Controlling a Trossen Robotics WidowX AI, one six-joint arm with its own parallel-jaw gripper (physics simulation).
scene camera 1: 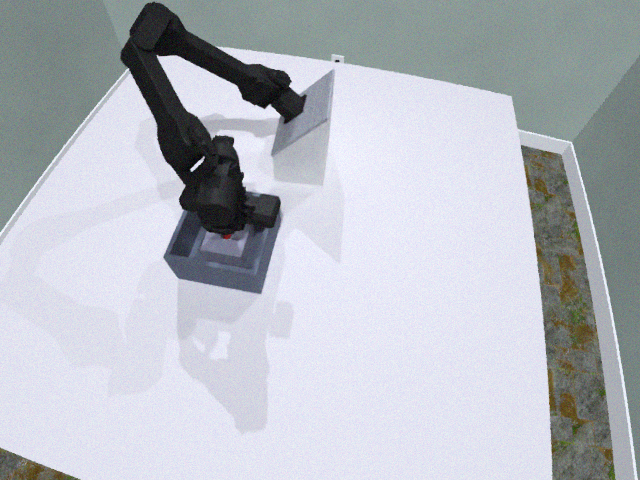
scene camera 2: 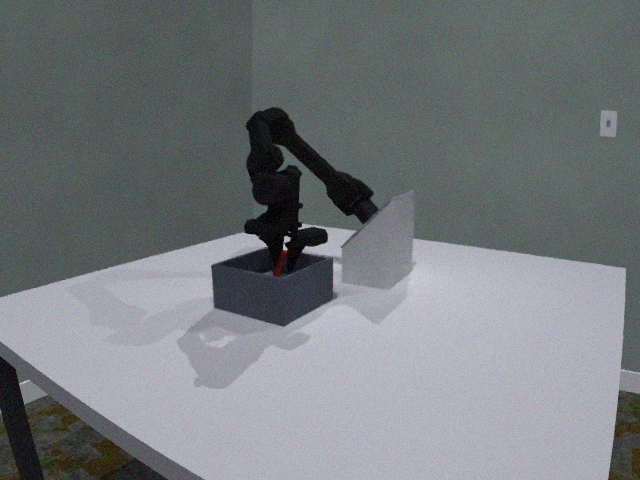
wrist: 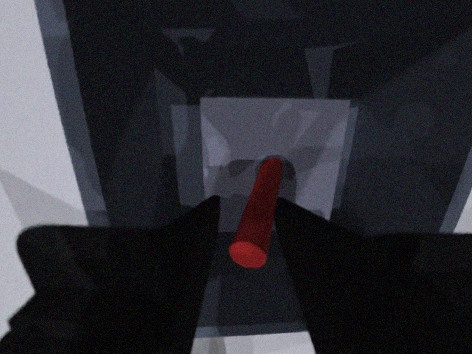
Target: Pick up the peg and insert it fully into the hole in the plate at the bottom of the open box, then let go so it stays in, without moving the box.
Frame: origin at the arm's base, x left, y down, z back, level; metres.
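Seen in the pictures: gripper, fingertip midpoint: (scene camera 2: 283,269) (wrist: 246,204); arm's base at its link origin: (scene camera 1: 295,109) (scene camera 2: 375,222).
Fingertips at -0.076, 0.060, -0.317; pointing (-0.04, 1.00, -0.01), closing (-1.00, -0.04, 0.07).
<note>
Offsets run from my fingertips to a thing's top centre, as dx, dy, dz. "spot": to the spot under its first point. Level surfaces: height alone.
The red peg {-0.009, -0.044, -0.007} (scene camera 1: 227,236) (scene camera 2: 279,264) (wrist: 252,227) leans between the fingertips inside the open blue-grey box {-0.019, -0.019, -0.012} (scene camera 1: 217,279) (scene camera 2: 248,291) (wrist: 75,125). The peg's far end is at the dark hole {spot: -0.029, +0.020, -0.013} (wrist: 288,170) in the pale plate {-0.019, +0.018, -0.012} (scene camera 1: 221,246) (wrist: 240,127); how deep it sits cannot be told. The peg's near end tips toward the wrist camera. My gripper (scene camera 2: 284,267) (wrist: 246,204) reaches down into the box, with its fingers apart on both sides of the peg. A gap shows between the left finger and the peg; the peg passes close to the right fingertip. The fingertips are hidden in scene camera 1.
The box walls surround the fingers and stand on the white table {dy +0.079} (scene camera 1: 413,310) (scene camera 2: 413,361). A grey wedge-shaped block (scene camera 1: 299,167) (scene camera 2: 379,253) stands behind the box, at the arm's base. The arm arches over from there.
</note>
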